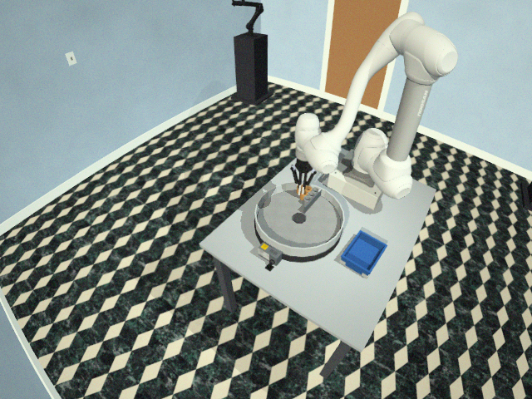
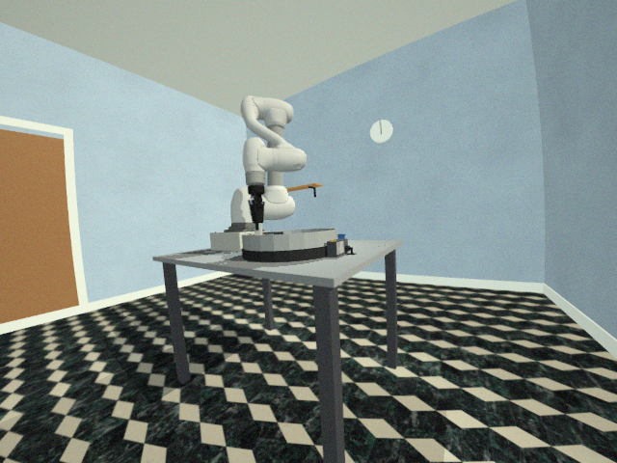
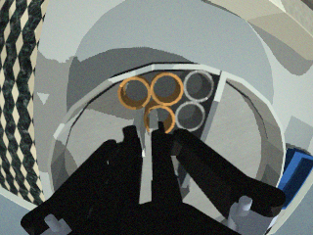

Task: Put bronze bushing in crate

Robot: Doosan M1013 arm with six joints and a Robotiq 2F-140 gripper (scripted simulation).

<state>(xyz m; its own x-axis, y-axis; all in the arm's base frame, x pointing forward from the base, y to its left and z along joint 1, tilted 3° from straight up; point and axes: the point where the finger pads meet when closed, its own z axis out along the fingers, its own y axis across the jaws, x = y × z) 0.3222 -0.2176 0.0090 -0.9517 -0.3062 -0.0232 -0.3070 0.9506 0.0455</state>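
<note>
My gripper is now 41 cm to the right of the blue crate, 14 cm short of it and 9 cm above it. Round my hand: turning table 13 cm ahead, 6 cm to the left, 6 cm below.
</note>
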